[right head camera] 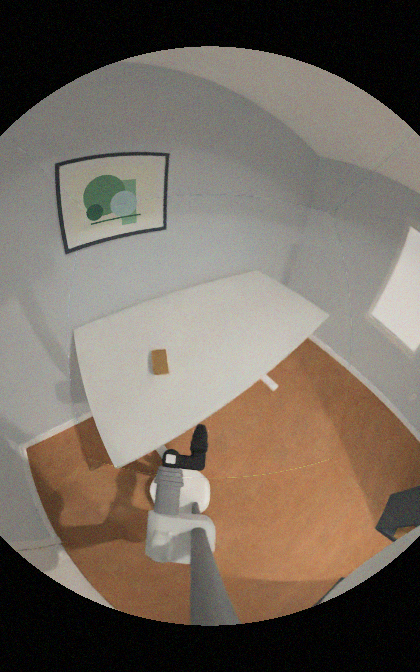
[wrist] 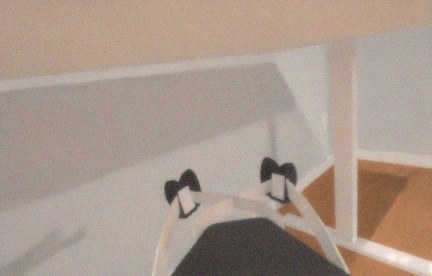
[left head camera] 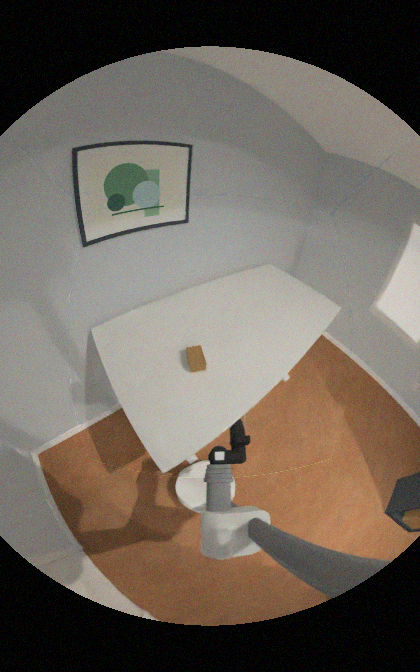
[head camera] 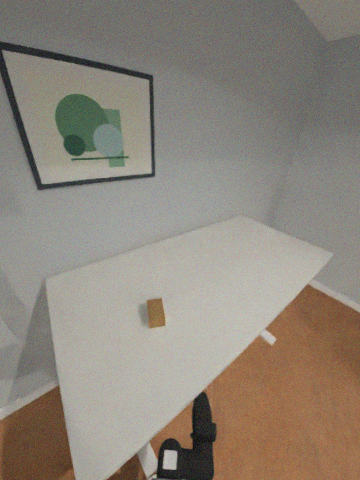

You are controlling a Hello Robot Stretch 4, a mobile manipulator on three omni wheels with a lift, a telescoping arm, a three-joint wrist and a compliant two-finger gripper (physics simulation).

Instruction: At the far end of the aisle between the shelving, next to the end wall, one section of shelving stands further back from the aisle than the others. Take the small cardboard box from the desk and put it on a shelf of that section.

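Frame: origin at the robot's base, x back, y right, z up, level; millimetres.
Seen in the pictures: gripper, between the fingertips: [wrist: 229,178].
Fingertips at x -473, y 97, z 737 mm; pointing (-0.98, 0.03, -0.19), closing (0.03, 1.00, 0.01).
A point is followed by its place in that frame.
The small cardboard box [head camera: 156,313] {x -501, y -86, z 972 mm} [left head camera: 196,359] [right head camera: 160,362] is brown and sits on the left part of the white desk [head camera: 225,270] {x -833, y 227, z 922 mm} [left head camera: 250,310] [right head camera: 225,310]. It does not show in the wrist view. My gripper [wrist: 229,178] {x -473, y 97, z 737 mm} is open in the wrist view, with its two black fingertips apart and no object between them. It is low, by the desk's front edge, with the underside of the desk above it. In the head views the black wrist shows at the front edge, clear of the box; the fingertips are hidden there. The shelving section named in the task cannot be made out.
A white desk leg [wrist: 345,140] {x -1247, y 630, z 493 mm} stands to the right in the wrist view. A framed picture [head camera: 95,120] {x -927, y -400, z 1583 mm} [left head camera: 132,192] [right head camera: 112,200] hangs on the wall behind the desk. A dark object [left head camera: 404,500] [right head camera: 400,507] with a brown part stands at the right edge. A bright panel [left head camera: 405,290] [right head camera: 400,295] is on the right wall.
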